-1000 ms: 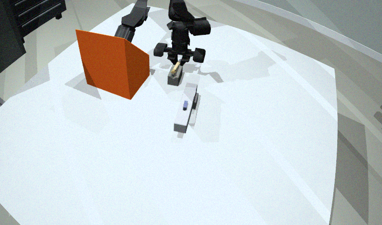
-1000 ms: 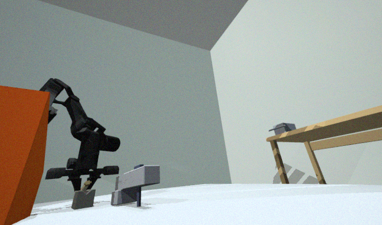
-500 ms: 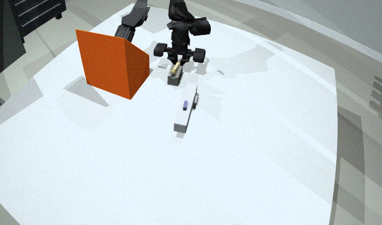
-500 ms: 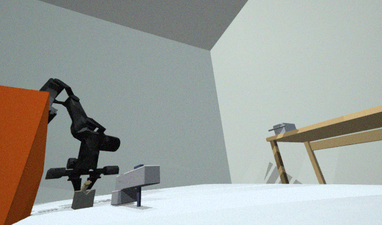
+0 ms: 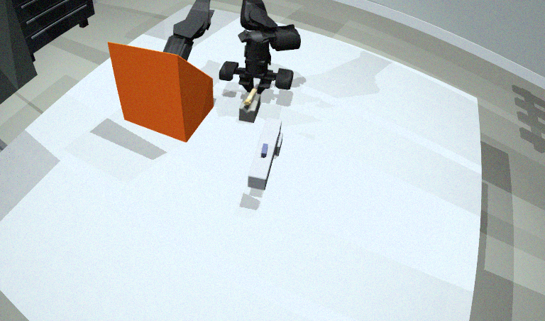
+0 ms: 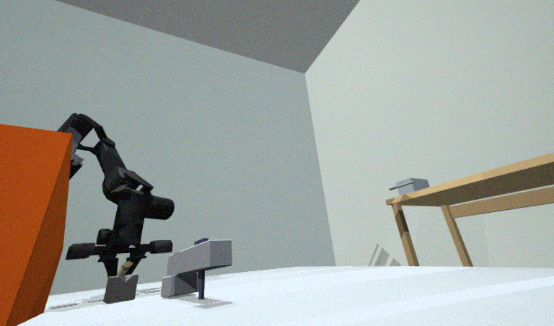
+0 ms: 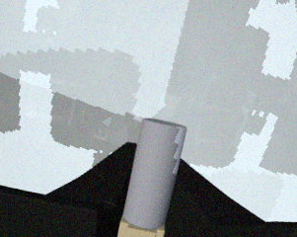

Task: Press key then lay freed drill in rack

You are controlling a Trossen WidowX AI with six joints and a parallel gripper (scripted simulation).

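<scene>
My gripper tip is now 40 mm to the left of the drill, 40 mm below it and 10 mm short of it. From my gripper tip the other things lie so: blue key (210 mm to the right, 160 mm ahead, 50 mm above); rack (50 mm to the right, 20 mm ahead, 10 mm above); housing (180 mm to the right, 150 mm ahead, 40 mm above).
</scene>
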